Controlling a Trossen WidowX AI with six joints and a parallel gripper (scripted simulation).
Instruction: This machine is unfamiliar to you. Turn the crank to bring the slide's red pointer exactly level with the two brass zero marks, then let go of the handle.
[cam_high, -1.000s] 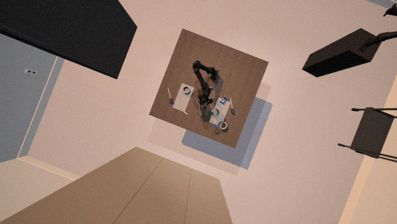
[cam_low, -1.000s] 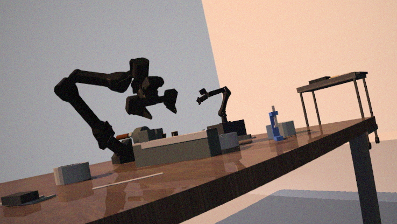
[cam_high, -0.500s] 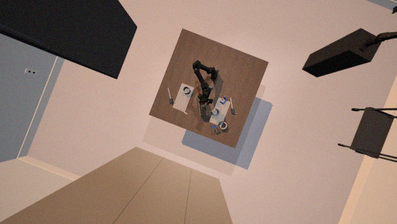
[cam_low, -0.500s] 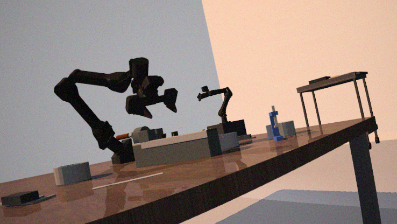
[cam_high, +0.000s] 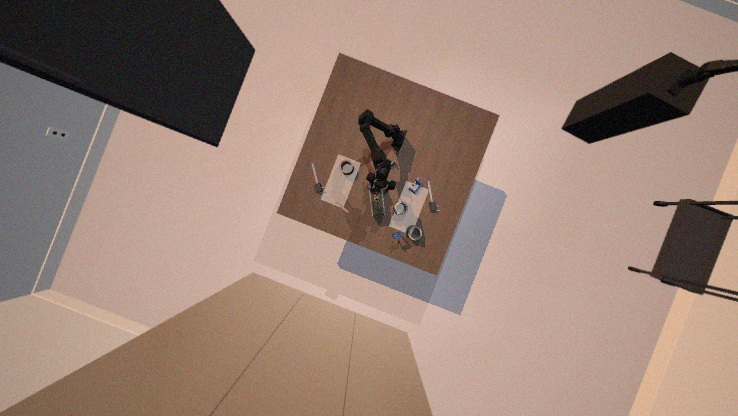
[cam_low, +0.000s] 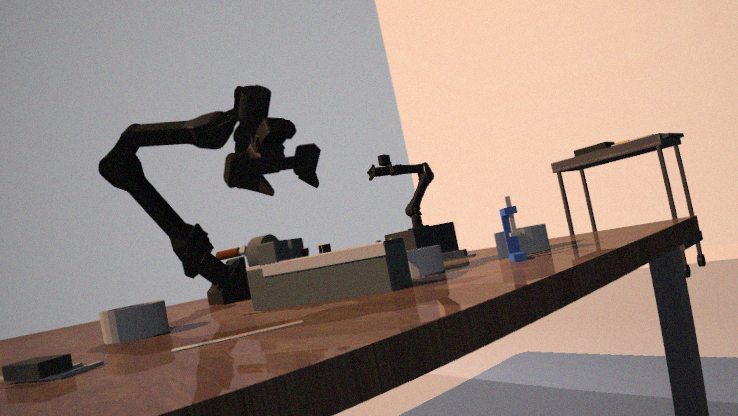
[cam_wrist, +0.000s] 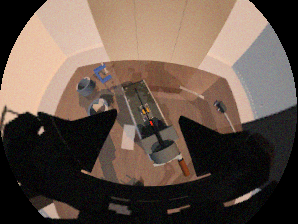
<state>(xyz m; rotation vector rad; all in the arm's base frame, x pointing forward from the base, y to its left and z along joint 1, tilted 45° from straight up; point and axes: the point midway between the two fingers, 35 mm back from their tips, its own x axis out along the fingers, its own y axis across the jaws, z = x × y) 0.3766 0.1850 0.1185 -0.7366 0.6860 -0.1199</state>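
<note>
The crank handle lies 110 mm to the right of my gripper tip, 90 mm below it and 90 mm behind it. Also, from my gripper tip: red pointer: 110 mm below, 10 mm to the right, 10 mm ahead; thin white rod: 220 mm ahead, 200 mm to the right, 190 mm below.
</note>
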